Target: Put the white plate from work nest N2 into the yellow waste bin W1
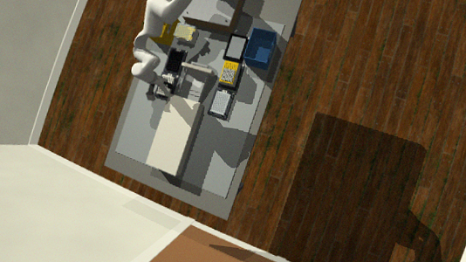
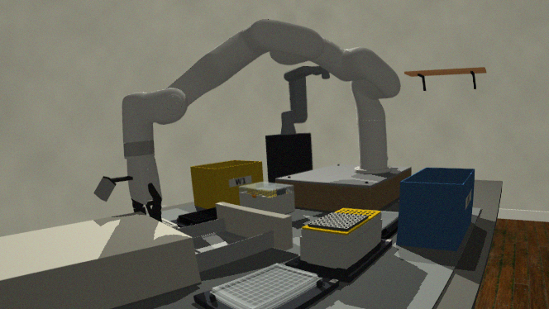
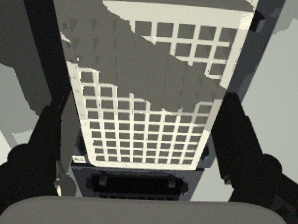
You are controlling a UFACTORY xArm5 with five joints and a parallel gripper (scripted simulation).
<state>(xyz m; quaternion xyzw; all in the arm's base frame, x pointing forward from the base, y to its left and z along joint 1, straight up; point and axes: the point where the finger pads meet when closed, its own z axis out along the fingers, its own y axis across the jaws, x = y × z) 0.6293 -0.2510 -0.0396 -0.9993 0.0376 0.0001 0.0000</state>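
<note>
The white plate is 1 cm below my hand. Round my hand: black plate 17 cm behind, 2 cm to the left, 1 cm below; then drawer 1 cm behind, 18 cm to the left, 1 cm below; then N2 label 7 cm behind, 1 cm to the left, 2 cm below.
</note>
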